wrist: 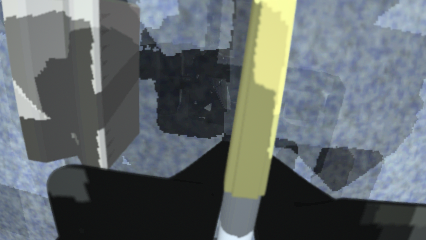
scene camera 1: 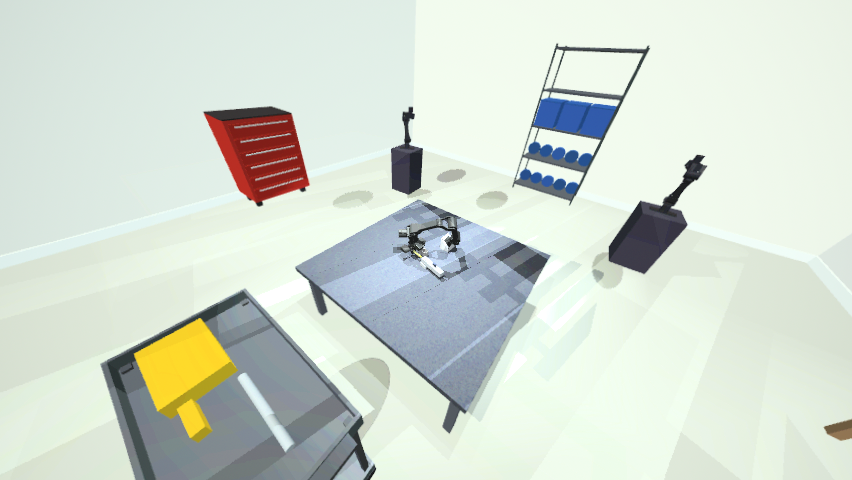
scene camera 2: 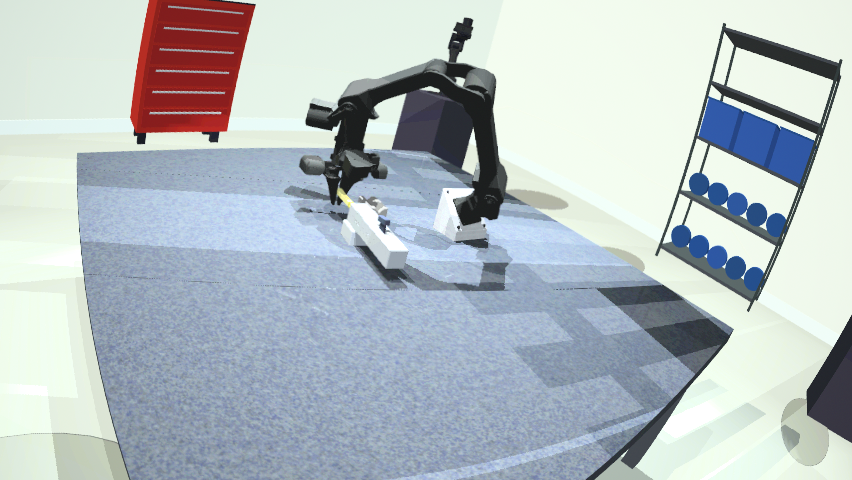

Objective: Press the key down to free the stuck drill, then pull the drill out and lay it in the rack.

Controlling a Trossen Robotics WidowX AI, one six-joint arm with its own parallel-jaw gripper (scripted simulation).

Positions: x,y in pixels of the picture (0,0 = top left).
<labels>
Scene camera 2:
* my gripper: 335,204
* white block: 361,228
</labels>
